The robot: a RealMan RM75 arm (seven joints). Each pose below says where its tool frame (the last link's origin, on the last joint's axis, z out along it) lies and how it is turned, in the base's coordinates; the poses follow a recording.
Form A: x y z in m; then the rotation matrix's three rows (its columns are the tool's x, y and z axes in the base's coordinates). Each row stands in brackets.
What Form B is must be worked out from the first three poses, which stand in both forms.
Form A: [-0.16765, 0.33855, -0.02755], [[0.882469, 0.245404, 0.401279], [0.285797, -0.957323, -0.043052], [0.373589, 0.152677, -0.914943]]
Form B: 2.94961, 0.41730, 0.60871, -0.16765, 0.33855, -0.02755
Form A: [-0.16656, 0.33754, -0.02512], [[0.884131, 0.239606, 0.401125], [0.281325, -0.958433, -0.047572], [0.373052, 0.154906, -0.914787]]
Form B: 2.94755, 0.40866, 0.60732, -0.16656, 0.33754, -0.02512
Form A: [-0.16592, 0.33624, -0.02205], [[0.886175, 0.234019, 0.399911], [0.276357, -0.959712, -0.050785], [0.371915, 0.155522, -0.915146]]
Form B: 2.94728, 0.39995, 0.60483, -0.16592, 0.33624, -0.02205
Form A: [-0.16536, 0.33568, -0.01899], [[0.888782, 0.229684, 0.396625], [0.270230, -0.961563, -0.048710], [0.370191, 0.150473, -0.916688]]
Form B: 2.95299, 0.39188, 0.60111, -0.16536, 0.33568, -0.01899
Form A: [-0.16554, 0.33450, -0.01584], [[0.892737, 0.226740, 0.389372], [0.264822, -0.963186, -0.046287], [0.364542, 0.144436, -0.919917]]
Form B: 2.96046, 0.38541, 0.59111, -0.16554, 0.33450, -0.01584
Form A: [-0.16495, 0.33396, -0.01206], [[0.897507, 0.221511, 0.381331], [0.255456, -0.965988, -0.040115], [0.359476, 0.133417, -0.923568]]
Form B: 2.97299, 0.37444, 0.58156, -0.16495, 0.33396, -0.01206
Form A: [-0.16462, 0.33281, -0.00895], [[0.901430, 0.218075, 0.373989], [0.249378, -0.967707, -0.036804], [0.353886, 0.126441, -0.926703]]
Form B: 2.98134, 0.36715, 0.57169, -0.16462, 0.33281, -0.00895
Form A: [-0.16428, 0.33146, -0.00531], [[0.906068, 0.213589, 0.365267], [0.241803, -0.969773, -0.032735], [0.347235, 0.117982, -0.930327]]
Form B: 2.99139, 0.35791, 0.55998, -0.16428, 0.33146, -0.00531
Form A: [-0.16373, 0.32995, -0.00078], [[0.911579, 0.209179, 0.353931], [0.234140, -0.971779, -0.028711], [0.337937, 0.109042, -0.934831]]
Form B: 3.00234, 0.34859, 0.54403, -0.16373, 0.32995, -0.00078
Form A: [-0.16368, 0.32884, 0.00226], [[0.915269, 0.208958, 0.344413], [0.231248, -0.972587, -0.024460], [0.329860, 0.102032, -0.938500]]
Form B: 3.01096, 0.34640, 0.53059, -0.16368, 0.32884, 0.00226
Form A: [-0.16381, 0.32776, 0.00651], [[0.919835, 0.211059, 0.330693], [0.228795, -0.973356, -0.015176], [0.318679, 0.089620, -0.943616]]
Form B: 3.02552, 0.34685, 0.51206, -0.16381, 0.32776, 0.00651
